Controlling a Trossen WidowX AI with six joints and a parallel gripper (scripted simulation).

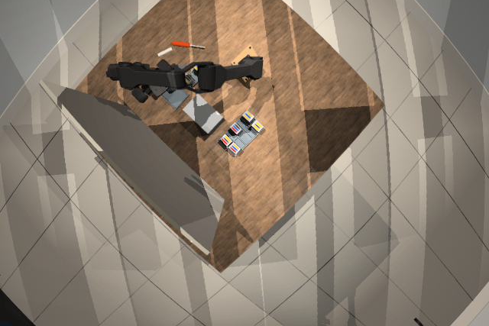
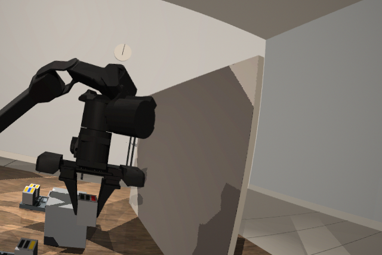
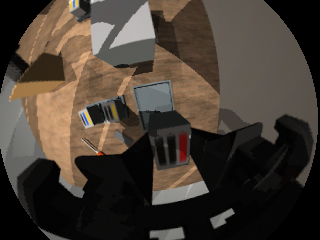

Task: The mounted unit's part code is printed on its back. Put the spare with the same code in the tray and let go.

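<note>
The blue-grey tray is 10 mm behind my gripper tip and 130 mm below it. The rest, counted from my gripper tip: spare 20 mm above; brown box 10 mm ahead, 90 mm to the right, 120 mm below; grey box 50 mm behind, 210 mm to the left, 80 mm below.
</note>
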